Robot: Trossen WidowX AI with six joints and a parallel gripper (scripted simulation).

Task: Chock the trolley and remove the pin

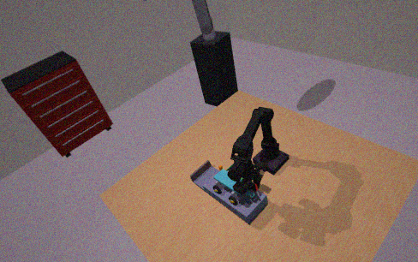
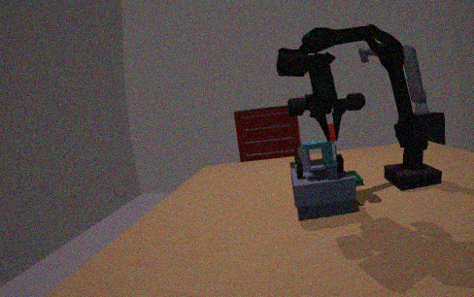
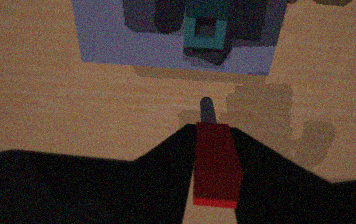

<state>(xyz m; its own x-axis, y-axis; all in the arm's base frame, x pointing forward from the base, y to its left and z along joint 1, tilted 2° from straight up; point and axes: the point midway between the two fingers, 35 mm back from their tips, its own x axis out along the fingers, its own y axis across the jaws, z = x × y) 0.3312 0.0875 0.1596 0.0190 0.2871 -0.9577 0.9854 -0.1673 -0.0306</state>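
Right now the green tray is 22 cm to the right of my gripper tip, 18 cm below it and 13 cm behind it. The rest, counted from my gripper tip: grey ramp (14 cm to the right, 13 cm below); then teal trolley (15 cm to the right, 7 cm below); then red-headed stop pin (right at my gripper tip).
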